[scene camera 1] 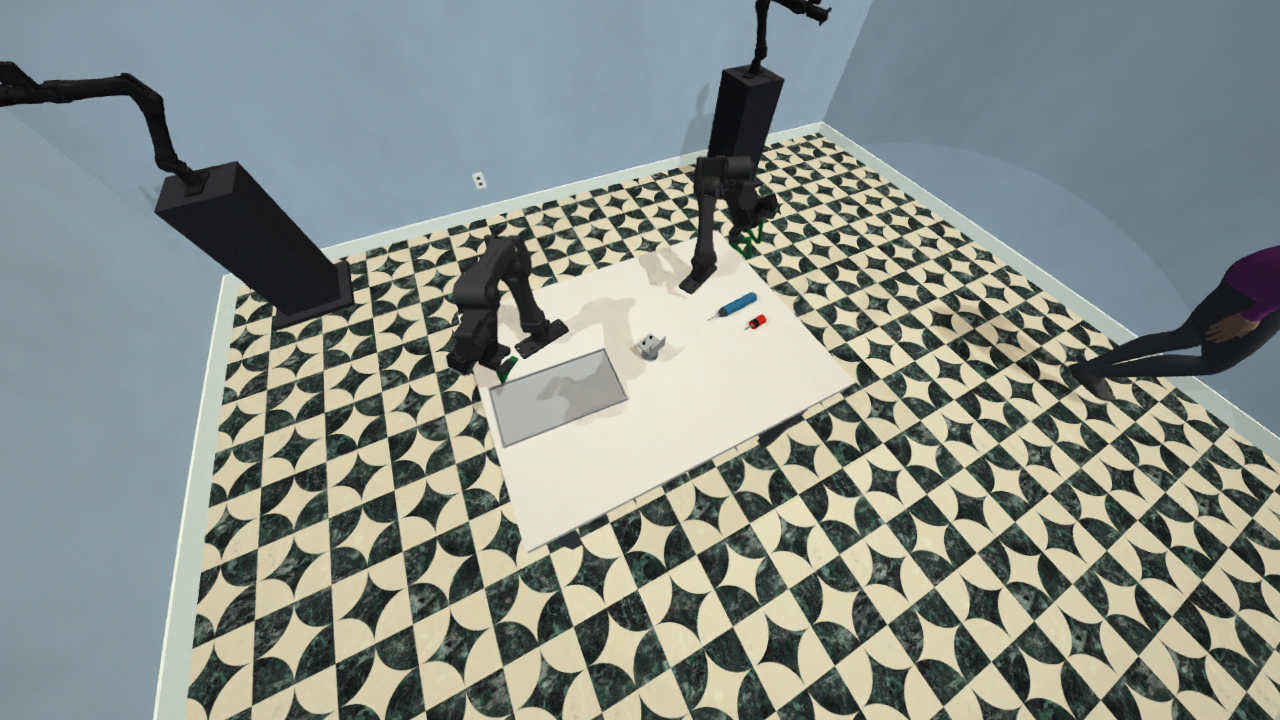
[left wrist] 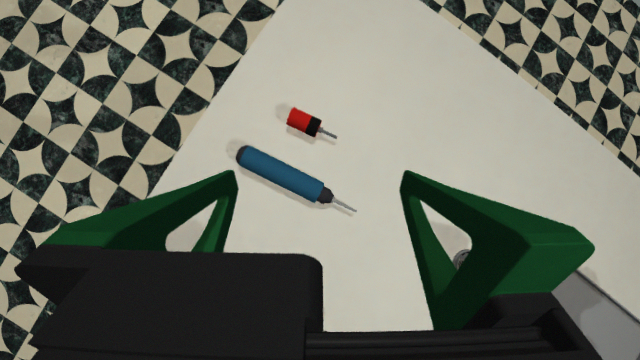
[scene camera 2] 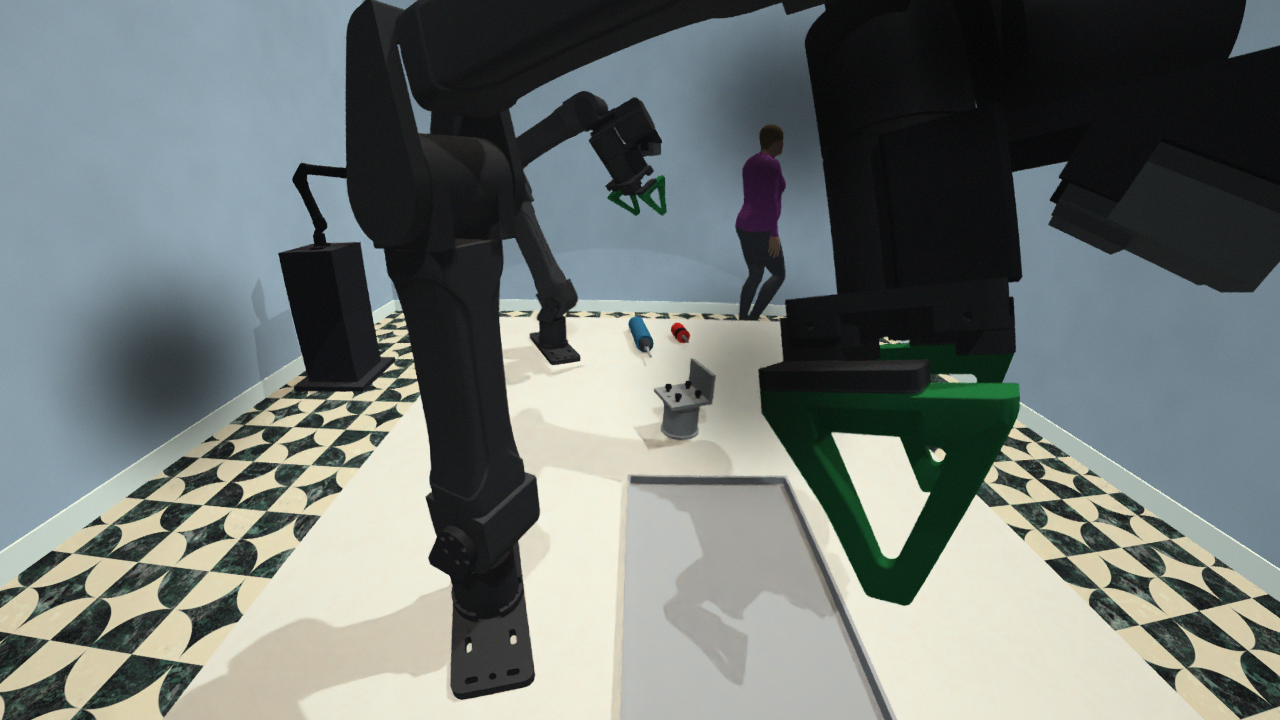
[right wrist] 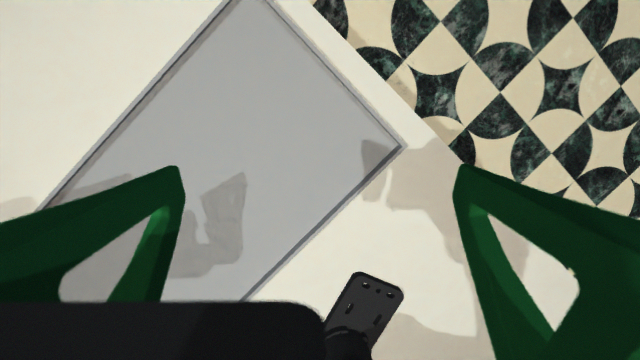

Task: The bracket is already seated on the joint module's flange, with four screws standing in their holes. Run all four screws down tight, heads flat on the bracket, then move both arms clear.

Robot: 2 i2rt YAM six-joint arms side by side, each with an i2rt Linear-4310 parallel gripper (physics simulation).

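Seen in the pictures: left gripper, fingertip midpoint: (scene camera 1: 753,251) (left wrist: 319,179) (scene camera 2: 650,214); right gripper, fingertip midpoint: (scene camera 1: 487,375) (scene camera 2: 917,535) (right wrist: 318,180); left arm's base at its link origin: (scene camera 1: 698,277) (scene camera 2: 553,348); right arm's base at its link origin: (scene camera 1: 542,339) (scene camera 2: 489,598) (right wrist: 340,344).
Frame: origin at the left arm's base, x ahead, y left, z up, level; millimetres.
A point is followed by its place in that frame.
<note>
The grey bracket (scene camera 1: 652,341) @(x 79, y -424, z 67 mm) (scene camera 2: 704,379) @(x 109, y -453, z 94 mm) sits on the joint module (scene camera 2: 680,423) @(x 66, y -460, z 29 mm) mid-table, its upright plate at the right in scene camera 2. Several black screws (scene camera 2: 678,396) @(x 61, y -456, z 76 mm) stand with their heads raised above the bracket's flat plate. Part of the module (left wrist: 461,258) @(x 96, y -412, z 16 mm) shows through a finger's opening in the left wrist view. A blue driver (scene camera 1: 738,304) @(x 218, y -53, z 39 mm) (scene camera 2: 640,332) @(x 191, y -80, z 40 mm) (left wrist: 282,174) @(x 213, y -38, z 41 mm) and a shorter red driver (scene camera 1: 758,321) @(x 318, y -70, z 31 mm) (scene camera 2: 680,332) @(x 299, y -87, z 28 mm) (left wrist: 301,121) @(x 311, y -57, z 33 mm) lie on the table. My left gripper (scene camera 2: 650,213) @(x 206, y -80, z 314 mm) (left wrist: 319,179) @(x 206, y -80, z 314 mm) is open and empty, high above the table. My right gripper (scene camera 2: 910,544) @(x -114, y -904, z 261 mm) (right wrist: 318,180) @(x -114, y -904, z 261 mm) is open and empty, above the tray's side.
A shallow grey tray (scene camera 1: 519,416) @(x -94, y -899, z 4 mm) (scene camera 2: 657,573) @(x -98, y -683, z 4 mm) (right wrist: 250,100) @(x -83, y -896, z 4 mm) lies on the white table (scene camera 1: 716,402) @(x 374, y -444, z 0 mm), nearer my right arm than the module. Both arm bases stand along one table edge. Two black pedestals (scene camera 1: 255,246) (scene camera 1: 747,111) carrying arms stand behind. A person (scene camera 1: 1172,344) (scene camera 2: 760,192) stands beyond the table.
</note>
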